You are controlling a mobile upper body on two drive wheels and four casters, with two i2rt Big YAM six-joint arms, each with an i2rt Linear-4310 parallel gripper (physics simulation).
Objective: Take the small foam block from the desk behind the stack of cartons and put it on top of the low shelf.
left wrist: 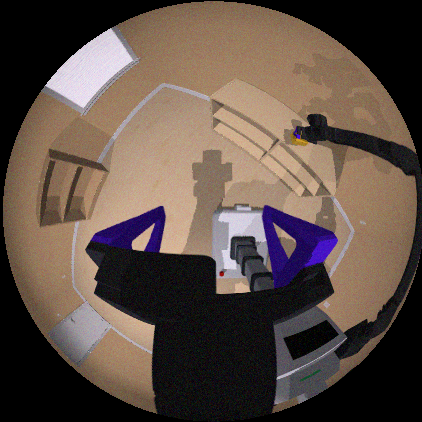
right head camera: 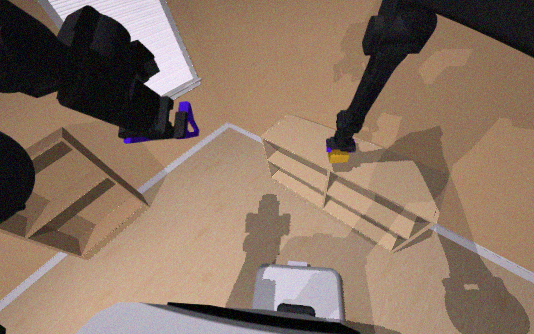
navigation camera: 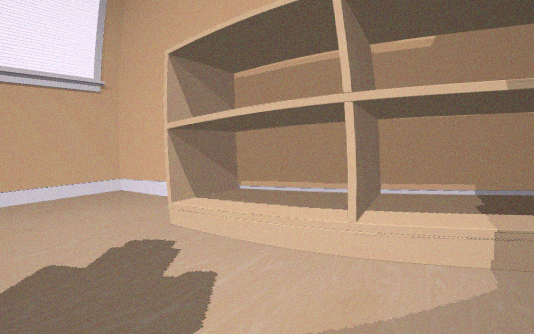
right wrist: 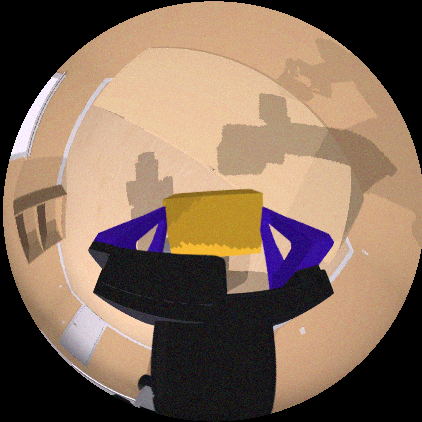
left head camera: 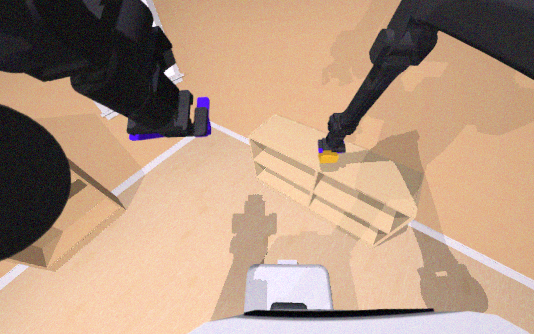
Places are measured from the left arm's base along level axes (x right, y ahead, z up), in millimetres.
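Pixels of known places: left gripper, between the fingertips: [left wrist: 213,210] [right head camera: 178,134] [left head camera: 187,132]; right gripper, between the fingertips: [left wrist: 299,135] [right head camera: 337,151] [right wrist: 213,211] [left head camera: 327,152].
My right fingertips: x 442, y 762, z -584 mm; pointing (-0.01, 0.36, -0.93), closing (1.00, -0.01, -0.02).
Behind a point stands the place of what it marks.
The small yellow foam block [left head camera: 328,158] {z -586, x 437, y 717 mm} [right head camera: 338,157] {z -582, x 438, y 717 mm} [left wrist: 299,141] {z -582, x 429, y 718 mm} [right wrist: 214,230] {z -578, x 443, y 746 mm} is held between the fingers of my right gripper [right wrist: 213,211] {z -584, x 441, y 762 mm}, which is shut on it. The block hangs over the low wooden shelf [left head camera: 287,131] {z -800, x 249, y 1216 mm} [right head camera: 300,132] {z -800, x 251, y 1196 mm} [left wrist: 245,97] {z -800, x 202, y 1183 mm} [right wrist: 175,80] {z -800, x 329, y 1109 mm} [navigation camera: 351,160] {z -1203, x 426, y 822 mm}, near the middle of its length. In the right wrist view the arm's shadow falls on the shelf's top, apart from the block. My left gripper [left wrist: 213,210] {z -121, x -4, y 369 mm} is open and empty, to the left of the shelf in the head views. The desk and the stack of cartons do not show.
A second wooden shelf unit [left head camera: 92,190] {z -1144, x -1704, y 864 mm} [right head camera: 105,167] {z -809, x -1575, y 884 mm} [left wrist: 75,159] {z -811, x -1542, y 862 mm} stands at the left. A window [right head camera: 170,65] {z -334, x -1048, y 1868 mm} [left wrist: 95,70] [navigation camera: 50,37] {z -304, x -1136, y 1741 mm} is in the wall beyond. The robot's pale base [left head camera: 295,287] {z -1150, x 270, y 185 mm} [right head camera: 305,290] {z -1150, x 278, y 183 mm} shows at the bottom of the head views.
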